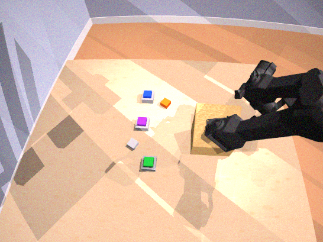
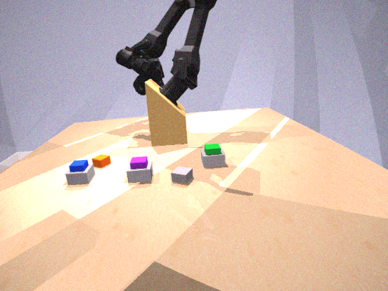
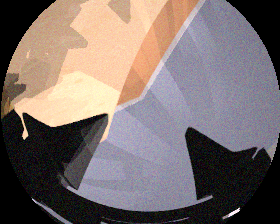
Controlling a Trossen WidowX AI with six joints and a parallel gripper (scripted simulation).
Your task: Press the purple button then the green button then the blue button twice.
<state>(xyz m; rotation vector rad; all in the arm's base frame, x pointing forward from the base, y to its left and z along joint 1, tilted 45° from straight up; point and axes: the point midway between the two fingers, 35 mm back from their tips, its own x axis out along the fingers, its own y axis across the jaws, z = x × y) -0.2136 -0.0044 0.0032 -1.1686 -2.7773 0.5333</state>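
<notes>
Right now the purple button is 49 cm ahead of my gripper tip, 10 cm to the right of it and 11 cm below it. Round my gripper tip: orange block (40 cm ahead, 20 cm to the right, 13 cm below); then blue button (47 cm ahead, 23 cm to the right, 11 cm below); then green button (46 cm ahead, 6 cm to the left, 11 cm below).
</notes>
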